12 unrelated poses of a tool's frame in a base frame.
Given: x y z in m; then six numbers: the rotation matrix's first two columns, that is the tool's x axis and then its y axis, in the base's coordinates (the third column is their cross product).
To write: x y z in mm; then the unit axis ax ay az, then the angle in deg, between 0 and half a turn. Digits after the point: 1 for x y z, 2 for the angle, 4 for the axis.
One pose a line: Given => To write
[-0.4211 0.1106 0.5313 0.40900 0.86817 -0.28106 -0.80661 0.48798 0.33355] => [-421.1 110.6 531.3 0.1326 0.3858 0.9130 66.52]
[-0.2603 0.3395 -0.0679 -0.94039 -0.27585 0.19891 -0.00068 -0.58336 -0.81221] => [-260.3 339.5 -67.9 -0.1542 0.4510 -0.8791 171.00]
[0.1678 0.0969 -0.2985 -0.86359 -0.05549 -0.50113 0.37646 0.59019 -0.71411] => [167.8 96.9 -298.5 0.0965 0.8844 -0.4567 151.77]
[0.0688 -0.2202 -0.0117 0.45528 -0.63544 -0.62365 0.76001 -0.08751 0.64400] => [68.8 -220.2 -11.7 0.7088 0.0803 -0.7009 95.43]
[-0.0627 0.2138 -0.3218 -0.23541 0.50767 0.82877 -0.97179 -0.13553 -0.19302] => [-62.7 213.8 -321.8 0.3629 -0.4494 0.8163 115.01]
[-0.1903 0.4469 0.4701 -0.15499 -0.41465 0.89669 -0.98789 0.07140 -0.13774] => [-190.3 446.9 470.1 0.5838 -0.6856 0.4349 138.78]
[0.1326 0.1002 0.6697 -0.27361 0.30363 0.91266 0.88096 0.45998 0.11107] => [132.6 100.2 669.7 -0.4536 -0.8144 -0.3620 127.12]
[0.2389 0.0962 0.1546 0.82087 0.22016 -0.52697 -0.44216 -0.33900 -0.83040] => [238.9 96.2 154.6 -0.9313 0.0883 0.3535 110.46]
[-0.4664 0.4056 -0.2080 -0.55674 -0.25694 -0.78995 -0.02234 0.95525 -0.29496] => [-466.4 405.6 -208.0 -0.0903 0.9856 -0.1427 124.72]
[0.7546 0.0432 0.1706 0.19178 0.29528 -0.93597 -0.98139 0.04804 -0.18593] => [754.6 43.2 170.6 -0.5859 0.4758 0.6560 103.33]
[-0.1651 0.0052 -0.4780 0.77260 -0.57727 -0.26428 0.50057 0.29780 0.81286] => [-165.1 5.2 -478.0 0.8231 -0.0661 -0.5640 72.86]
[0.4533 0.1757 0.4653 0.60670 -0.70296 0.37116 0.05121 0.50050 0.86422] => [453.3 175.7 465.3 0.7025 -0.5973 -0.3869 77.09]
